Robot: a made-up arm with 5 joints.
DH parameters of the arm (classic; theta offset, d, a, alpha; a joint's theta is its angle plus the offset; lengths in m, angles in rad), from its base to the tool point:
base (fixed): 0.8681 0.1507 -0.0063 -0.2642
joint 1: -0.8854 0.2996 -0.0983 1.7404
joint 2: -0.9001 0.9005 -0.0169 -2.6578
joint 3: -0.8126 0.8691 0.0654 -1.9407
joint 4: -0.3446 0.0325 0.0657 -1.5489
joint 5: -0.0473 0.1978 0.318 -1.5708
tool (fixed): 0 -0.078 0 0
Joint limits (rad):
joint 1: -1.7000..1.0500
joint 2: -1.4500..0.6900
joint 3: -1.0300..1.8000
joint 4: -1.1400..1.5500
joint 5: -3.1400..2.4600
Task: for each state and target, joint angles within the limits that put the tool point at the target. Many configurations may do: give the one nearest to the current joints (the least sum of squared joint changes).
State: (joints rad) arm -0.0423 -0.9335 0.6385 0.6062 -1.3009
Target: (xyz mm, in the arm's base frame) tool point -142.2 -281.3 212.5
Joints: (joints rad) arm -0.0659 -1.0511 0.5143 0.6265 -1.0707
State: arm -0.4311 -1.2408 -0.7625 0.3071 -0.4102
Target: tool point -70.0 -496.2 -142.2
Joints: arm -0.6810 -1.4500 -0.6271 0.2807 -0.4638
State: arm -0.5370 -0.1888 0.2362 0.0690 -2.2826
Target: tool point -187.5 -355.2 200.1
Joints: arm -0.8495 -0.6288 -0.2227 -0.4056 -1.8715
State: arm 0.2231 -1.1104 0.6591 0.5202 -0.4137
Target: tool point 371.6 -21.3 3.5
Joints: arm 0.6747 -0.6994 0.4497 0.0651 -0.1051
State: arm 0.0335 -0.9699 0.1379 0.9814 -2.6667
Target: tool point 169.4 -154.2 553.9
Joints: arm -0.0815 -1.2341 0.3686 0.6799 -2.9022
